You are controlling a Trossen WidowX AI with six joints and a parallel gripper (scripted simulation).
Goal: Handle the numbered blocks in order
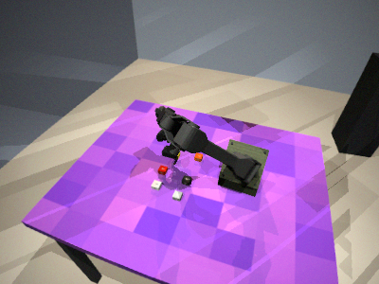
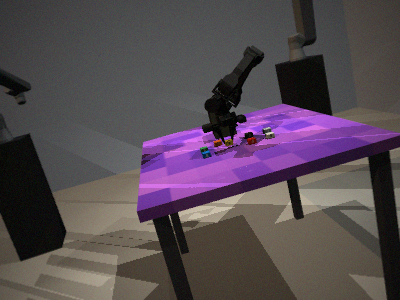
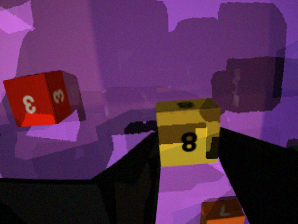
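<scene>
Right now my gripper tip is 10 cm to the left of the green block, 6 cm past it and 1 cm above it. Round my gripper tip: yellow block (right at my gripper tip); then orange block (10 cm behind, 2 cm to the right, 1 cm below); then red block (9 cm to the left, 4 cm ahead, 1 cm below).
</scene>
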